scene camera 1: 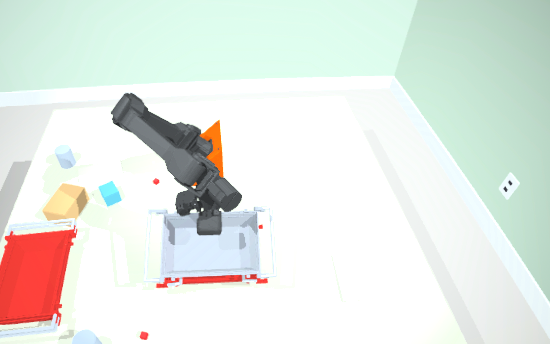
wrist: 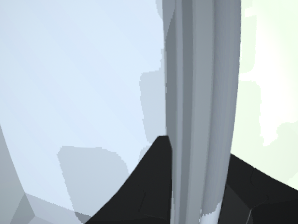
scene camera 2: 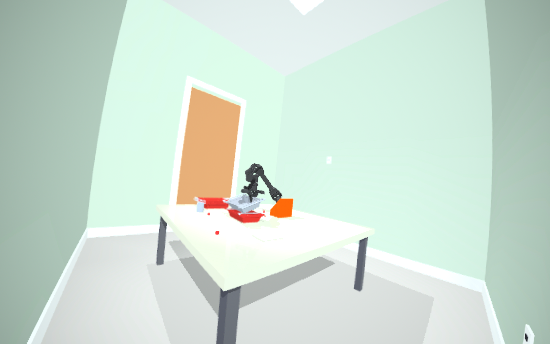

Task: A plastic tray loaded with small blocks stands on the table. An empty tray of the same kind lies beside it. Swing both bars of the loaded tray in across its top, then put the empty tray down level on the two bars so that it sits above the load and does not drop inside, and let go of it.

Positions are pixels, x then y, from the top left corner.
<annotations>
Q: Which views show the tan box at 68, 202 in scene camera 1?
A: Scene camera 1 only.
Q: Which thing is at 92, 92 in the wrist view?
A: A grey tray.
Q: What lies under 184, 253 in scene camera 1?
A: A grey tray.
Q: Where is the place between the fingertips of the gripper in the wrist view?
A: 177, 145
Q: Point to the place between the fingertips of the gripper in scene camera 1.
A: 212, 223
</annotations>
